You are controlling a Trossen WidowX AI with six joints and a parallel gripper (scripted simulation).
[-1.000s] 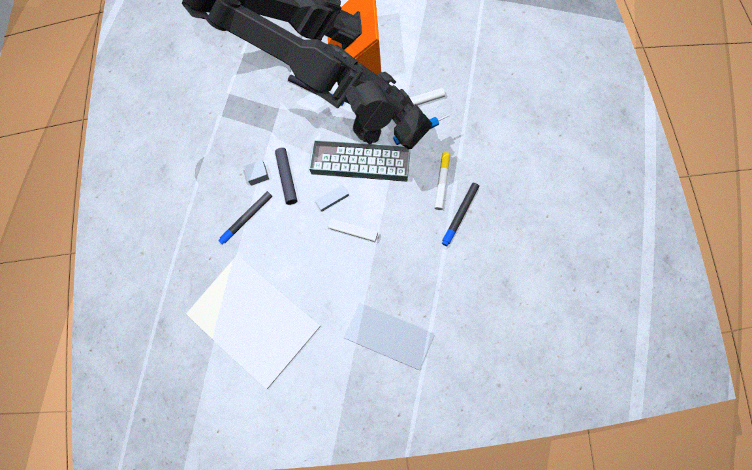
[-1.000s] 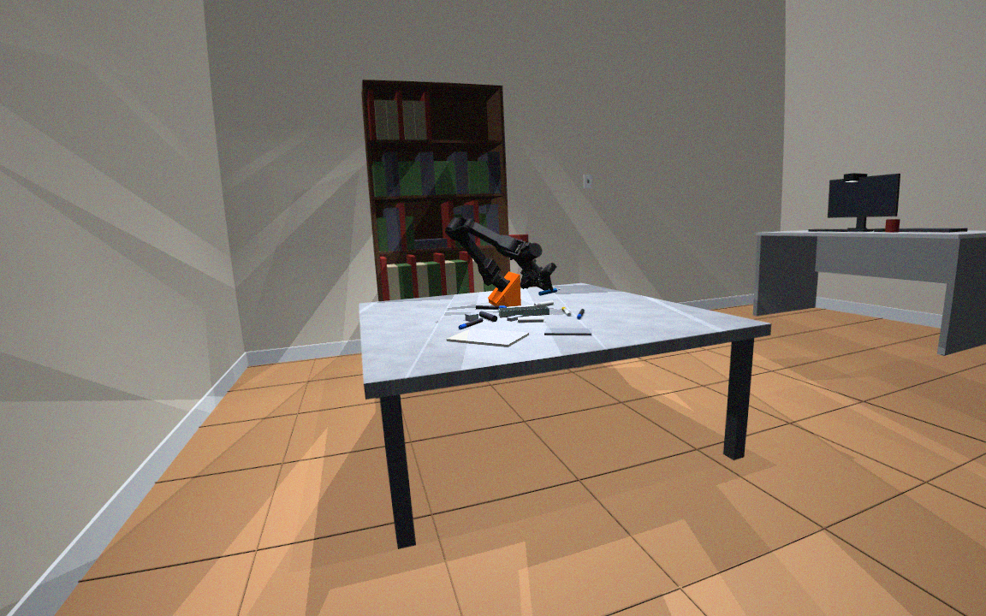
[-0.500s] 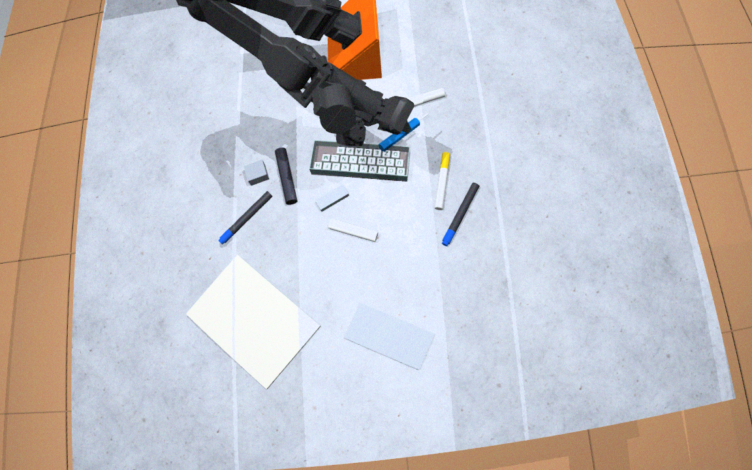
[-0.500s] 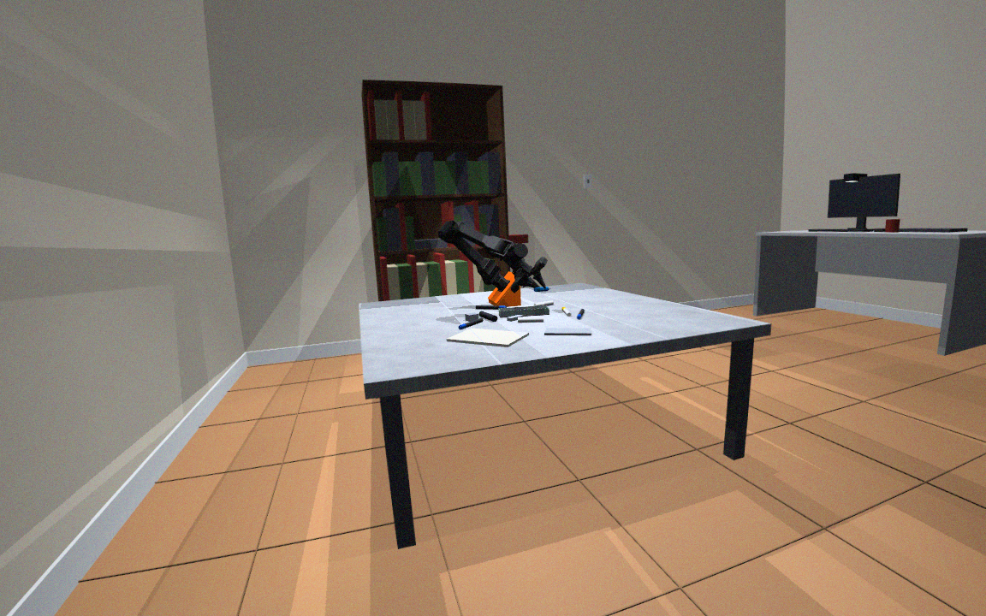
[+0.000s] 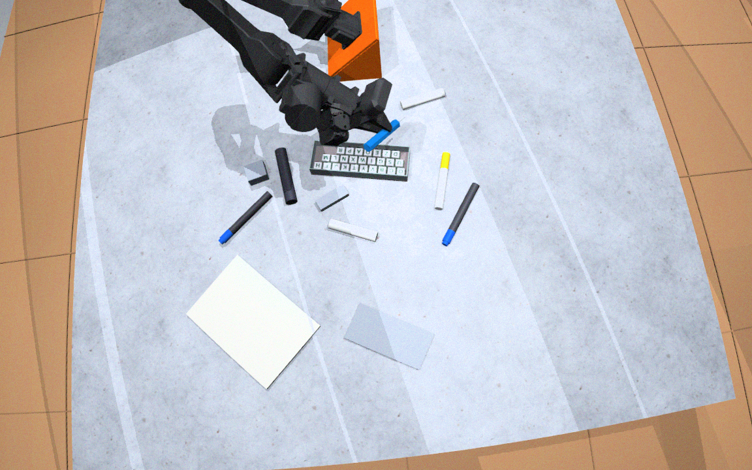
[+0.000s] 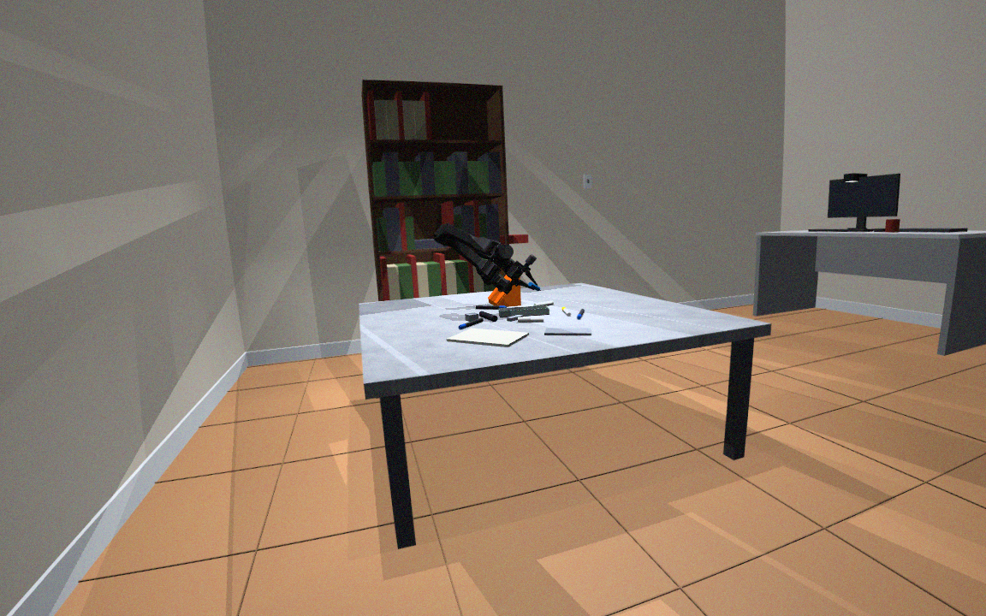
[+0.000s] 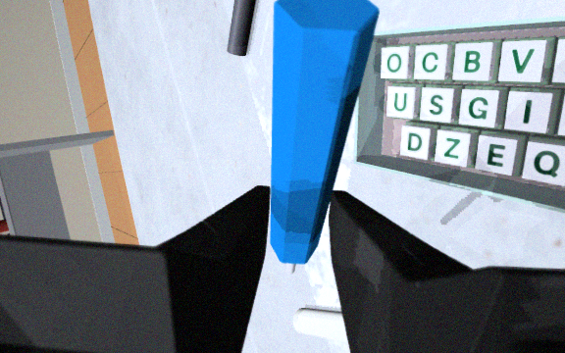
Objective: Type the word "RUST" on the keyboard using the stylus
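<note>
The T key is 3 cm ahead of my gripper tip, 7 cm to the right of it and 9 cm below it. The rest, counted from my gripper tip: yellow-capped marker 6 cm ahead, 10 cm to the left, 10 cm below; then blue stylus 1 cm behind, 1 cm to the left, 1 cm below; then dark cylinder 2 cm ahead, 21 cm to the right, 9 cm below.
</note>
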